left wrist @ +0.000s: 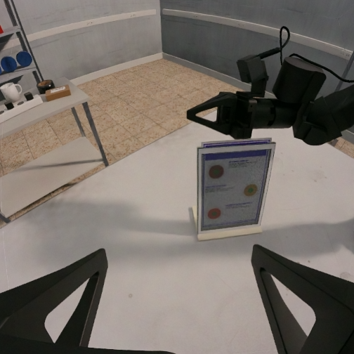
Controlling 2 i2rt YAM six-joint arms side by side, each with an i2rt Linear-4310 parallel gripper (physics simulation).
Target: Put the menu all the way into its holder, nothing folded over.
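The menu point(231, 192), a sheet with a purple border and round pictures, stands upright behind the clear front panel of its holder point(230, 234), which has a cream base. A thin purple-edged strip shows just above the front panel's top edge; whether it is the menu's top or a rear part cannot be told. No fold shows on the visible face. My right gripper point(186, 114) is shut and empty, above and slightly left of the holder's top, pointing left. My left gripper point(178, 255) is open and empty, in front of the holder and apart from it.
The holder stands on a white table point(150, 280). Beyond its far left edge is a grey side table point(77, 95) with a white mug point(11, 92), a brown box point(58, 93) and a dark round container point(45, 86). A shelf rack with blue round items stands behind it.
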